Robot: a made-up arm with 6 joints. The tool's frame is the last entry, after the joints.
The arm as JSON. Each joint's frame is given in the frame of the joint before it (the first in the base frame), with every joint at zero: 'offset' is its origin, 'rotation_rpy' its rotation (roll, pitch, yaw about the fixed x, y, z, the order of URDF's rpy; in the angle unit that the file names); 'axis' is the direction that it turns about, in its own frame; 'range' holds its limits. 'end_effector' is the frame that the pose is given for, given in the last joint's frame.
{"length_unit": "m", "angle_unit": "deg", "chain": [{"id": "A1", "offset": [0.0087, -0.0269, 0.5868], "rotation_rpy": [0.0, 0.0, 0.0], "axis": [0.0, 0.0, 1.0], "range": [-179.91, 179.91]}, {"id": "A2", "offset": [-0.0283, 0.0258, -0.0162], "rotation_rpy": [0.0, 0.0, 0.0], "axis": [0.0, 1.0, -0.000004], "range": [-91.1, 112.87]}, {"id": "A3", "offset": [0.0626, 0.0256, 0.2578], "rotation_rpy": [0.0, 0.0, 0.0], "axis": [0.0, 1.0, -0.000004], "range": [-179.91, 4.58]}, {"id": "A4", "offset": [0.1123, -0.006, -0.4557], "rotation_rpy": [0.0, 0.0, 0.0], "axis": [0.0, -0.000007, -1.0], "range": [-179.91, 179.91]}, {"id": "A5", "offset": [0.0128, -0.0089, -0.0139], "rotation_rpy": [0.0, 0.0, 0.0], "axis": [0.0, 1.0, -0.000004], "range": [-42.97, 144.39]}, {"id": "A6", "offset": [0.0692, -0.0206, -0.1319], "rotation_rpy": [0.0, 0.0, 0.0], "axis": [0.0, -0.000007, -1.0], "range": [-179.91, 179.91]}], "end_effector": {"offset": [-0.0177, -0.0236, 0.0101], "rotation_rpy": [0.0, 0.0, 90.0]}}
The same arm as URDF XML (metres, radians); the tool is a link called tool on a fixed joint. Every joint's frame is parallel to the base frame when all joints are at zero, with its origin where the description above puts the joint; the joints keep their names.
<robot name="arm">
<joint name="tool_fixed" type="fixed"><parent link="link6"/><child link="tool"/><origin xyz="-0.0177 -0.0236 0.0101" rpy="0.0000 0.0000 1.5708"/></joint>
<joint name="A6" type="revolute"><parent link="link5"/><child link="link6"/><origin xyz="0.0692 -0.0206 -0.1319" rpy="0.0000 0.0000 0.0000"/><axis xyz="0 0 -1"/><limit lower="-3.1400" upper="3.1400"/></joint>
<joint name="A5" type="revolute"><parent link="link4"/><child link="link5"/><origin xyz="0.0128 -0.0089 -0.0139" rpy="0.0000 0.0000 0.0000"/><axis xyz="0 1 0"/><limit lower="-0.7500" upper="2.5201"/></joint>
<joint name="A4" type="revolute"><parent link="link3"/><child link="link4"/><origin xyz="0.1123 -0.0060 -0.4557" rpy="0.0000 0.0000 0.0000"/><axis xyz="0 0 -1"/><limit lower="-3.1400" upper="3.1400"/></joint>
<joint name="A3" type="revolute"><parent link="link2"/><child link="link3"/><origin xyz="0.0626 0.0256 0.2578" rpy="0.0000 0.0000 0.0000"/><axis xyz="0 1 0"/><limit lower="-3.1400" upper="0.0799"/></joint>
<joint name="A2" type="revolute"><parent link="link1"/><child link="link2"/><origin xyz="-0.0283 0.0258 -0.0162" rpy="0.0000 0.0000 0.0000"/><axis xyz="0 1 0"/><limit lower="-1.5900" upper="1.9700"/></joint>
<joint name="A1" type="revolute"><parent link="base_link"/><child link="link1"/><origin xyz="0.0087 -0.0269 0.5868" rpy="0.0000 0.0000 0.0000"/><axis xyz="0 0 1"/><limit lower="-3.1400" upper="3.1400"/></joint>
<link name="base_link"/>
<link name="link1"/>
<link name="link2"/>
<link name="link3"/>
<link name="link4"/>
<link name="link5"/>
<link name="link6"/>
<link name="tool"/>
</robot>

